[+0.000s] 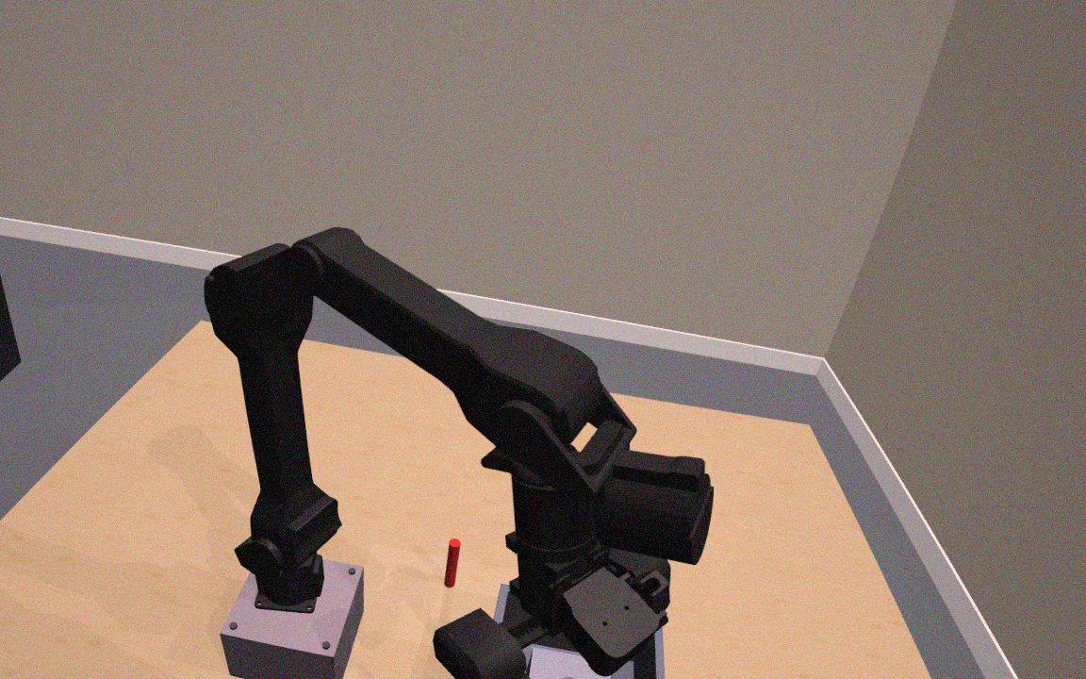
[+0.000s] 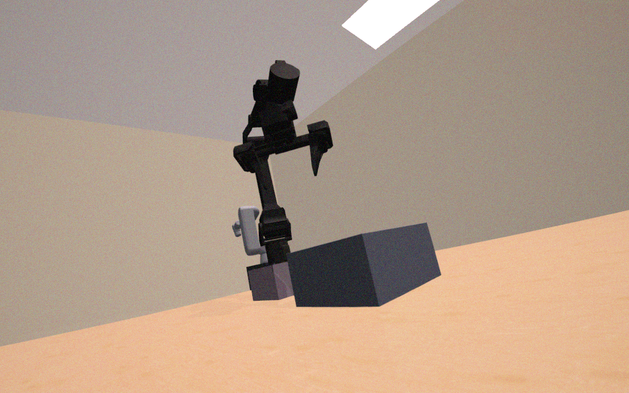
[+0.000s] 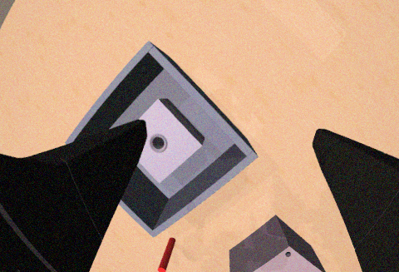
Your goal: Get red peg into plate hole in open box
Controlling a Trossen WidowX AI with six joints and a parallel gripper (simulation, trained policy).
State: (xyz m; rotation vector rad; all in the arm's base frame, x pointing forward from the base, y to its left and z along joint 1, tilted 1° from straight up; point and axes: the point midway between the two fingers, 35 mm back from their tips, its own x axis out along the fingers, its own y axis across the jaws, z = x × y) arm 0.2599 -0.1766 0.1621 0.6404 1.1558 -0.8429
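Now: gripper tip 80 mm past the red peg, 280 mm to the right of it and 180 mm above it. Also, from my gripper tip: pale plate: 50 mm ahead, 90 mm to the left, 170 mm below; grey box: 50 mm ahead, 90 mm to the left, 190 mm below.
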